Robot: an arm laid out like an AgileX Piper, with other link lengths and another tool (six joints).
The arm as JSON. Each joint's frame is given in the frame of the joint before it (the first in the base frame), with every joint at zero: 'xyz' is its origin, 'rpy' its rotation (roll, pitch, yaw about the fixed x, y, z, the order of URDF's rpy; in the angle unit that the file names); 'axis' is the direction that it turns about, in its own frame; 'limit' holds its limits. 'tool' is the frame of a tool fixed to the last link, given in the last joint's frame.
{
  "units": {
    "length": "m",
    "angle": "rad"
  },
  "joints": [
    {
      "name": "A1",
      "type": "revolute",
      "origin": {
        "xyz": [
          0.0,
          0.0,
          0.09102
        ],
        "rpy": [
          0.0,
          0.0,
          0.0
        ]
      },
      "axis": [
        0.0,
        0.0,
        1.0
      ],
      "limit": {
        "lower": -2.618,
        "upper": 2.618
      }
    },
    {
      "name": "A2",
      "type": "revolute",
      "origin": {
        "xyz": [
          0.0,
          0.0,
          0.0
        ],
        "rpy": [
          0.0,
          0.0,
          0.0
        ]
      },
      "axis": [
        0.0,
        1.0,
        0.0
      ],
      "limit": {
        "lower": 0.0,
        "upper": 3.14
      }
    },
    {
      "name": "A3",
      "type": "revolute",
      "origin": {
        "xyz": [
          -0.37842,
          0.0,
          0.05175
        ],
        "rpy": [
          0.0,
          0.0,
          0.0
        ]
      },
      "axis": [
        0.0,
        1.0,
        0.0
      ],
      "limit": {
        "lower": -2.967,
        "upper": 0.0
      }
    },
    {
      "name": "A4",
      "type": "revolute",
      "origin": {
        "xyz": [
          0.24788,
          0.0,
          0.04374
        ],
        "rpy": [
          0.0,
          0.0,
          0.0
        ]
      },
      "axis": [
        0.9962,
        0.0,
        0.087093
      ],
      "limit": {
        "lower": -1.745,
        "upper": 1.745
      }
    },
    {
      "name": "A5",
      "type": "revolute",
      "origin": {
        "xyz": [
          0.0,
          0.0,
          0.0
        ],
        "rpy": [
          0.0,
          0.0,
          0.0
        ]
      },
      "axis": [
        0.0,
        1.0,
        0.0
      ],
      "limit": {
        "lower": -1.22,
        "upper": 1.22
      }
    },
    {
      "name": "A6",
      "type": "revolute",
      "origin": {
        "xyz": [
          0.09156,
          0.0,
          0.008
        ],
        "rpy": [
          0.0,
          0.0,
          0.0
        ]
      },
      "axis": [
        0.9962,
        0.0,
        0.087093
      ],
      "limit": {
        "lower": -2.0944,
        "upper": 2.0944
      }
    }
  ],
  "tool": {
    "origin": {
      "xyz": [
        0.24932,
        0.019,
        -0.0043
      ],
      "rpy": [
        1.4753,
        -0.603,
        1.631
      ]
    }
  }
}
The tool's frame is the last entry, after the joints.
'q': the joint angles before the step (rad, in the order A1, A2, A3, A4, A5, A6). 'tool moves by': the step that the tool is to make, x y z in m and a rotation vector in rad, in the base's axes. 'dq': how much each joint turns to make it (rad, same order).
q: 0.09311 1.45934 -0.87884 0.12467 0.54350 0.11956
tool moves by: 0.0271 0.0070 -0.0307 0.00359 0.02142 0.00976
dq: 0.00469 0.12153 -0.01585 0.03730 -0.08281 -0.04004
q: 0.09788 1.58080 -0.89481 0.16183 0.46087 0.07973
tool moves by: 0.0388 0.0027 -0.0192 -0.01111 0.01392 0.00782
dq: 0.00224 0.12737 -0.09776 -0.00846 -0.01464 -0.00297
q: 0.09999 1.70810 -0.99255 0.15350 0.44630 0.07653
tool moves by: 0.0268 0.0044 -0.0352 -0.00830 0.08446 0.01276
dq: -0.00002 0.15729 -0.14098 -0.00740 0.06933 -0.00007
